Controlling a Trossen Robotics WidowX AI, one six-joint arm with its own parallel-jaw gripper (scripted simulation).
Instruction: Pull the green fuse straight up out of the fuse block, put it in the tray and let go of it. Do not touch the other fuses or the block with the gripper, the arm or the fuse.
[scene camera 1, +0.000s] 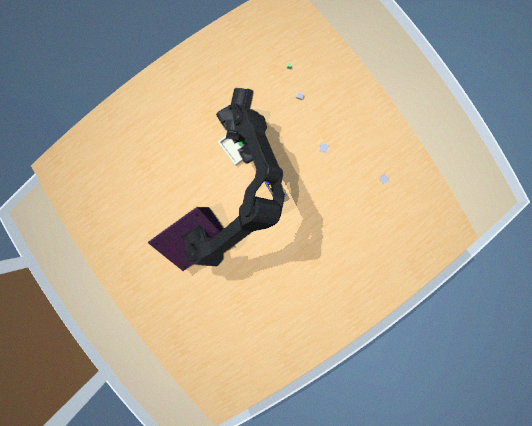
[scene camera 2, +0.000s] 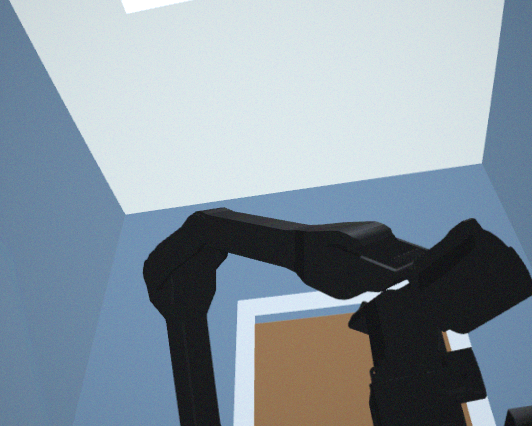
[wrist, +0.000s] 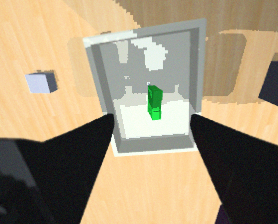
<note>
My gripper (wrist: 151, 119) is open, with nothing in its grasp. Also in view: a tray (wrist: 171, 56).
</note>
